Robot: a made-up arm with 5 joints.
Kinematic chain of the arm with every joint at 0, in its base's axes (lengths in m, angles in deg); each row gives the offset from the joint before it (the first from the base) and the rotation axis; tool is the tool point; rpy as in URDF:
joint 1: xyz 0 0 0.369 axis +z
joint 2: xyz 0 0 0 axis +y
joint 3: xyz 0.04 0 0.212 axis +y
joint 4: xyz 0.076 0 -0.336 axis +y
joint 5: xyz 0.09 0 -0.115 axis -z
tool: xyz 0 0 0 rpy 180 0 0
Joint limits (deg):
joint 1: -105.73..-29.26
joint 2: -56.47..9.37
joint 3: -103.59..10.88
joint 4: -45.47..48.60
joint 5: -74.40..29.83
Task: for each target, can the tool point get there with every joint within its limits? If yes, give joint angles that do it. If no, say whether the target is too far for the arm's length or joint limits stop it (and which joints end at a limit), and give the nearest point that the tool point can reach.
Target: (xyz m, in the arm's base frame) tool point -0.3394 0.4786 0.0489
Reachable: no: joint limits stop it (at a limit: joint 2, joint 3, joint 4) | nearest point -0.0265 0.0374 0.1047 | short by 0.544 m
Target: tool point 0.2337 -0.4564 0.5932
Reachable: yes | joints -62.88 -1.22 -68.85 -3.79 -12.99
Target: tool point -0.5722 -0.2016 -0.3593
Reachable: no: too far | nearest point -0.0578 -0.2051 0.1013 | short by 0.690 m
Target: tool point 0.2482 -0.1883 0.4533
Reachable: yes | joints -37.19 -50.09 -3.10 -22.20 -45.21
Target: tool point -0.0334 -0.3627 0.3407
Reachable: yes | joints -95.26 -8.45 -16.87 -37.43 8.56
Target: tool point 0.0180 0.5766 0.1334
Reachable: no: joint limits stop it (at a limit: joint 2, joint 3, joint 4) | nearest point 0.0014 0.0458 0.1047 | short by 0.532 m
